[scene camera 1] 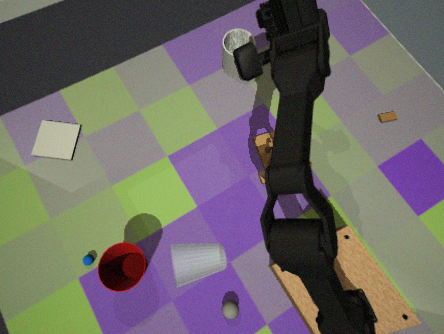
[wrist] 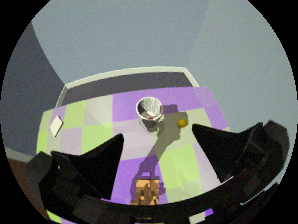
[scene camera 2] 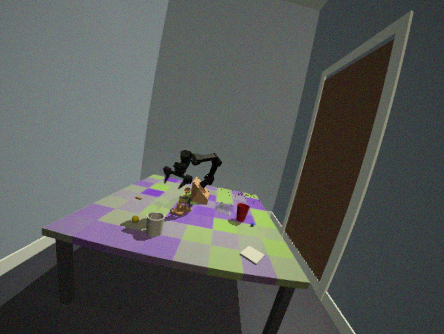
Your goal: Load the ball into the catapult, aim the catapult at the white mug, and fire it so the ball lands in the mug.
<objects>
A white cup (scene camera 1: 191, 262): 0.70 m from the lens. A white card (scene camera 1: 58, 140) is 0.93 m from the lens. The marked spots on the white cup and the white card are 0.49 m apart.
</objects>
